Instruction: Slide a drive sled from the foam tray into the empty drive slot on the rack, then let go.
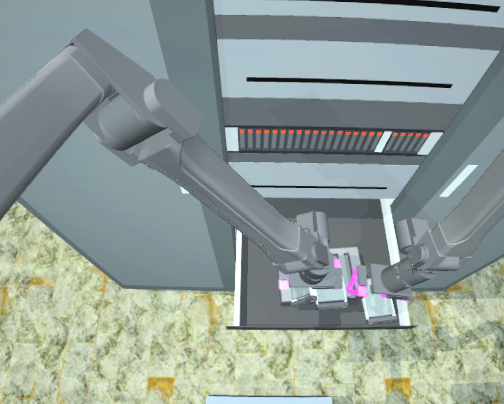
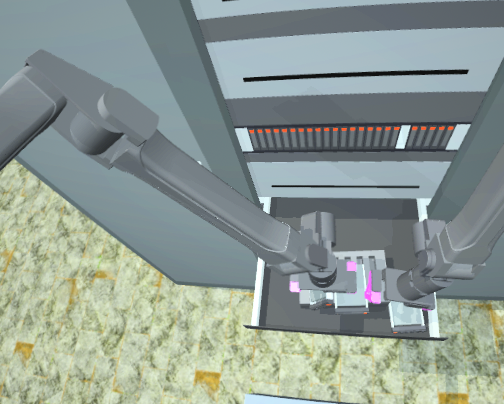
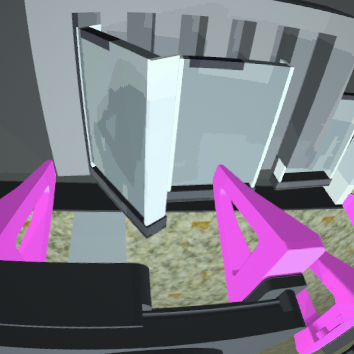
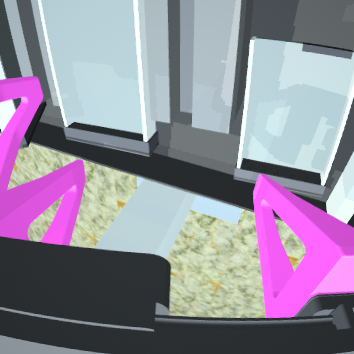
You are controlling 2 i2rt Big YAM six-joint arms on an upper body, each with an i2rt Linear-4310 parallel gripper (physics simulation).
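Frame: origin at the left arm's base, x back, y left, z down, level; centimetres.
Seen in the pictures: left gripper, fingertip midpoint: (image 3: 136, 169); right gripper, fingertip midpoint: (image 1: 364, 292) (image 2: 385, 298) (image 3: 315, 212) (image 4: 170, 175).
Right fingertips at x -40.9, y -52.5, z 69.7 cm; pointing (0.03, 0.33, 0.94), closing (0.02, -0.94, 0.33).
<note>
Pixels of each thing's top centre, then the offset from my right fingertips to it. "*": a spot on its surface instead.
- silver drive sled at its top centre: (image 3: 121, 173) (image 2: 320, 278) (image 1: 303, 276) dy +14.7, dx -3.8, dz -0.3 cm
- third sled at its top centre: (image 4: 291, 127) (image 3: 321, 148) (image 2: 405, 306) (image 1: 378, 299) dy -6.1, dx -0.2, dz +8.8 cm
- drawer at a spot on its surface: (image 2: 300, 332) * dy +19.2, dx +7.4, dz +9.6 cm
- white divider at a spot on its surface: (image 2: 403, 137) (image 1: 380, 142) * dy -3.5, dx -32.1, dz -16.4 cm
Foam tray (image 1: 352, 254) (image 2: 380, 257) (image 3: 44, 75) is a light grey slotted block in the pulled-out drawer. One silver drive sled (image 3: 115, 115) (image 1: 301, 294) leans at an angle on it. Another sled (image 3: 225, 120) (image 4: 95, 65) (image 1: 331, 297) lies beside it. A third sled (image 4: 295, 105) (image 1: 380, 307) (image 2: 407, 316) lies to the right, by the drawer's side wall. My left gripper (image 3: 136, 169) (image 1: 310, 274) (image 2: 322, 276) is open over the first two sleds. My right gripper (image 4: 170, 175) (image 1: 382, 292) (image 2: 399, 301) is open, beside the left one, near the third sled. The empty drive slot cannot be made out.
The rack's row of drives (image 1: 310, 142) (image 2: 325, 139) with orange tabs lies above the drawer (image 1: 320, 328) (image 2: 300, 332). A white divider (image 1: 383, 142) (image 2: 403, 137) splits the row. Rack side panels stand on both sides. The two grippers are close together, fingers nearly side by side.
</note>
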